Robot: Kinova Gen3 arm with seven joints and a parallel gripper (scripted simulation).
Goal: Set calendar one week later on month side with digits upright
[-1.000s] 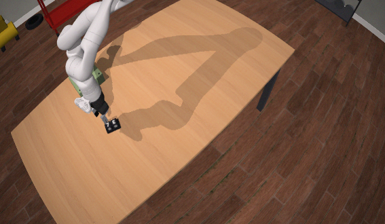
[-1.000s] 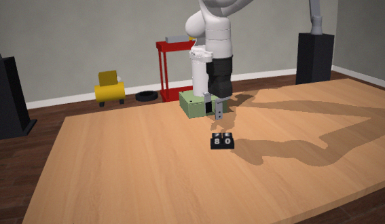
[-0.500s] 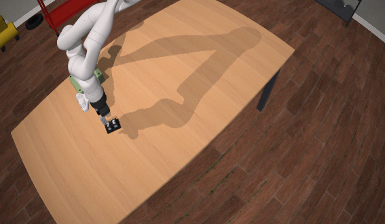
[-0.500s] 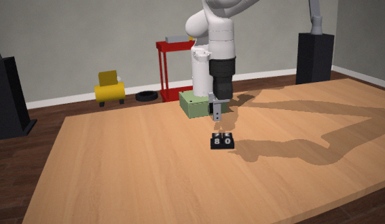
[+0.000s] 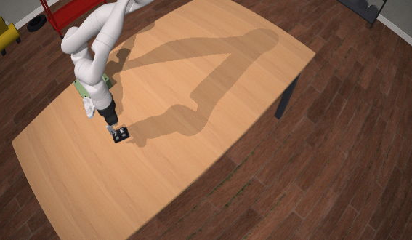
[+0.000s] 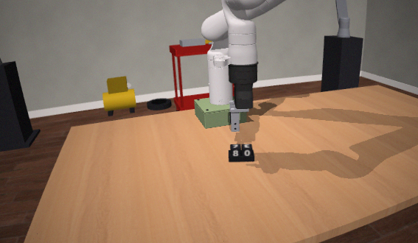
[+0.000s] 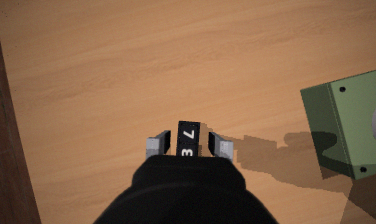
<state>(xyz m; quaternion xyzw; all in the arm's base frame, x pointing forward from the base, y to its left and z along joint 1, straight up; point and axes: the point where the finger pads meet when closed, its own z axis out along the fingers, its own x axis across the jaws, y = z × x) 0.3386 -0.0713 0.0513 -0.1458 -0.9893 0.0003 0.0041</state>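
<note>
Right now my hand is 10 mm short of the black calendar tray, 20 mm to the right of it and 110 mm above it.
</note>
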